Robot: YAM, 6 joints.
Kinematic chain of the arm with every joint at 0, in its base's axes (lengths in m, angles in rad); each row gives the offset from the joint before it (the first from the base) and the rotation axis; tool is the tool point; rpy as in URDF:
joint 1: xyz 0 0 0.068 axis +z
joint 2: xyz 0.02 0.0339 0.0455 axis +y
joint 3: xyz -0.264 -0.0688 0 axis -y
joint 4: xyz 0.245 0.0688 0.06 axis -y
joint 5: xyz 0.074 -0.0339 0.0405 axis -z
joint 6: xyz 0.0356 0 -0.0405 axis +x
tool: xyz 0 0 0 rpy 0 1.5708 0
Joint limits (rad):
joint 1: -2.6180..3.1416
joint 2: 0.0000..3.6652
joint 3: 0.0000..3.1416
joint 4: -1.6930..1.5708
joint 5: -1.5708..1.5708
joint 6: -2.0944..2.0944
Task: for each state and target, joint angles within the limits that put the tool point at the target. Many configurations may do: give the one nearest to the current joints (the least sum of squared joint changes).
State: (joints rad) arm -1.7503 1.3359 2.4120 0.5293 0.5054 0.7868
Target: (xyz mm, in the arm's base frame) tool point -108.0 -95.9 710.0
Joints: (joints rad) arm -2.2859 1.5726 2.4795 0.4806 0.5517 0.7868
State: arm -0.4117 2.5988 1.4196 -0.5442 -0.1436 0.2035
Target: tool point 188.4 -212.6 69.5
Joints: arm -0.8571 2.0483 1.0367 -0.9147 -0.0916 0.2035
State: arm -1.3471 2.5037 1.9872 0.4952 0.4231 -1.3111
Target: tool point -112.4 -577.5 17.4
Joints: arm -1.7389 2.8624 2.0605 0.4725 0.4104 -1.3111
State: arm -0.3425 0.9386 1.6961 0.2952 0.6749 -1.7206
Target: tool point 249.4 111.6 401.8
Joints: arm 0.4942 1.1829 1.1031 0.1148 0.5984 -1.7206
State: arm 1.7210 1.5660 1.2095 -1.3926 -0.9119 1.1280
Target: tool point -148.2 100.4 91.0
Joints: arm 2.3873 1.9547 0.7137 -1.2886 -0.9198 1.1280
